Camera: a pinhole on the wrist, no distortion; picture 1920 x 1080 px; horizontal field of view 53.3 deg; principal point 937.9 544.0 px. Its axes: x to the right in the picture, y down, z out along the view. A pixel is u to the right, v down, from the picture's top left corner.
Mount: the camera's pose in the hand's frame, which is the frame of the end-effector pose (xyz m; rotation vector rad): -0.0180 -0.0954 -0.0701 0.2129 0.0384 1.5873
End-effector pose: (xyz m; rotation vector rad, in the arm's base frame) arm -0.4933 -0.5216 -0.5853 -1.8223 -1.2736 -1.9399
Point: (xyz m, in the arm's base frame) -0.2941 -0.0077 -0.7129
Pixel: 676.6 638.0
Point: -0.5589 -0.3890 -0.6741
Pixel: 144.3 751.0
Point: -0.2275 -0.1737 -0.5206
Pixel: 1465.1 239.6
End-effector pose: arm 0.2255 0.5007 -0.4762 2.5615 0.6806 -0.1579
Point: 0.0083 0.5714 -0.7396
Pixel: outside the picture
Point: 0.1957 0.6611 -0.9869
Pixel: 122.9 155.7
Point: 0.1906 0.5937 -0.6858
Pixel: 445.6 206.8
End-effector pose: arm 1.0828 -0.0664 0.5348 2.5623 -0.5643 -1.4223
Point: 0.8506 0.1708 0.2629
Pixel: 489.8 743.6
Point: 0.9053 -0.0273 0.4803
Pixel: outside the picture
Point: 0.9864 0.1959 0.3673
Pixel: outside the picture
